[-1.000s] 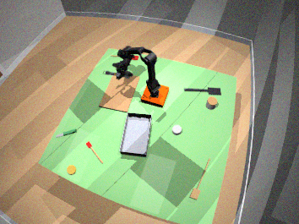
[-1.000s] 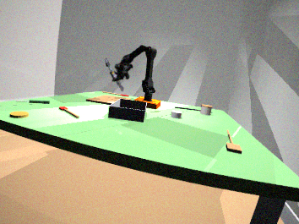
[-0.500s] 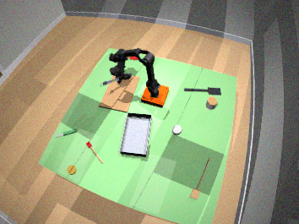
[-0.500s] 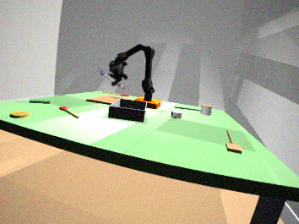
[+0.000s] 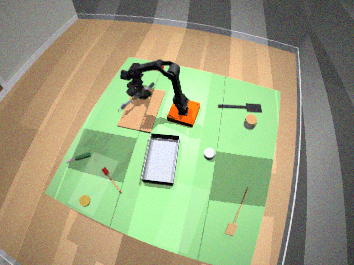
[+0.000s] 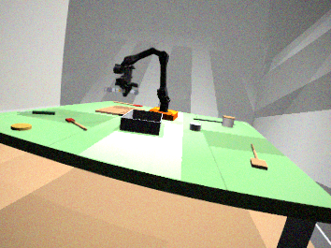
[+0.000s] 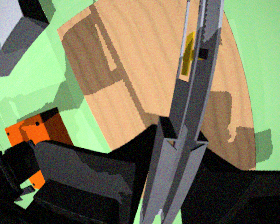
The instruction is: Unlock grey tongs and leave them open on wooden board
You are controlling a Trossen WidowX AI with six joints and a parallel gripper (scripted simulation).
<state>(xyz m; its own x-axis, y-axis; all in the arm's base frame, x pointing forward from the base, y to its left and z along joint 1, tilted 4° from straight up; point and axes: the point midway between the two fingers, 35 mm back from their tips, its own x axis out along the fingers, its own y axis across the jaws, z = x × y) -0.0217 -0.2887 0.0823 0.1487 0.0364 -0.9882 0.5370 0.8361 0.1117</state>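
The wooden board lies 100 mm below my gripper tip. The rest, counted from my gripper tip: white puck: 490 mm to the left, 280 mm ahead, 90 mm below; grey roasting tin: 360 mm ahead, 220 mm to the left, 80 mm below; black spatula: 690 mm to the left, 120 mm behind, 100 mm below.
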